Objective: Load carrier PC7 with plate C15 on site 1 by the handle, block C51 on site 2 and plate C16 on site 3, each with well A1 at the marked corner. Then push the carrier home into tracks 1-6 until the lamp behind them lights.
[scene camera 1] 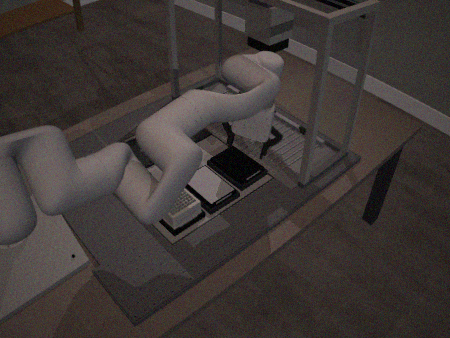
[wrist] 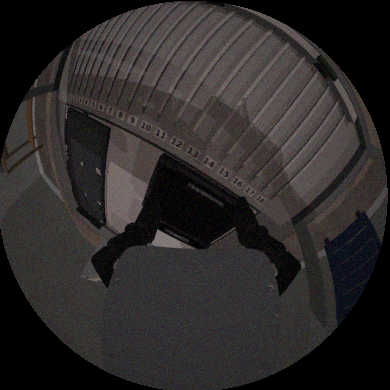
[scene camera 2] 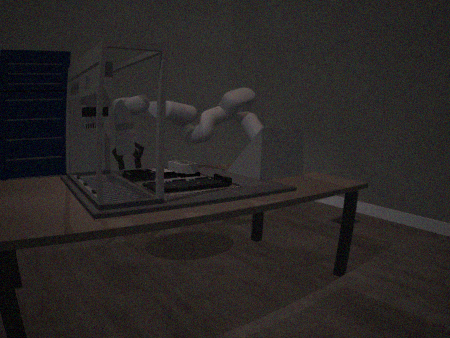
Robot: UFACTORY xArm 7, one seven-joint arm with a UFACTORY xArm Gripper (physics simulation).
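Pixels of known places: gripper, fingertip midpoint: (scene camera 1: 245,151) (wrist: 196,206) (scene camera 2: 130,168); arm's base, origin of the base link: (scene camera 2: 264,146).
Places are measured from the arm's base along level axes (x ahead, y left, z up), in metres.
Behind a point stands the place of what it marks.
My gripper (scene camera 1: 247,150) @[x 0.614, y -0.211, z -0.084 m] (scene camera 2: 129,166) @[x 0.614, y -0.211, z -0.084 m] (wrist: 196,206) @[x 0.614, y -0.211, z -0.084 m] is open and empty, with its fingers spread above the black plate (scene camera 1: 237,165) @[x 0.568, y -0.219, z -0.101 m] (wrist: 192,200) @[x 0.604, y -0.206, z -0.101 m], close to the tracks' front edge. The black plate lies flat on a dark holder. A white plate (scene camera 1: 204,183) @[x 0.459, y -0.196, z -0.101 m] (wrist: 168,240) @[x 0.483, y -0.201, z -0.101 m] lies on the middle holder, and a white block (scene camera 1: 184,210) @[x 0.340, y -0.239, z -0.073 m] (scene camera 2: 182,165) @[x 0.401, y -0.125, z -0.076 m] with a grid of wells on the third. The dark carrier (scene camera 2: 192,184) @[x 0.498, y 0.056, z -0.116 m] (wrist: 87,165) @[x 0.563, y 0.002, z -0.116 m] lies lengthwise before the low-numbered tracks; no labware shows on it. The plate and block labels and marked corners are too dark to read.
Ribbed tracks (scene camera 1: 290,150) @[x 0.742, y -0.282, z -0.126 m] (wrist: 200,55) @[x 0.762, y -0.150, z -0.127 m] numbered 1 to 18 lie beyond the holders. Frame posts (scene camera 1: 315,100) @[x 0.629, y -0.389, z 0.150 m] (scene camera 2: 160,125) @[x 0.734, y 0.180, z 0.108 m] stand around them, and a grey and black unit (scene camera 1: 270,30) @[x 0.766, y -0.169, z 0.213 m] is high at the back. A blue cabinet (scene camera 2: 35,115) (wrist: 355,265) stands farther off.
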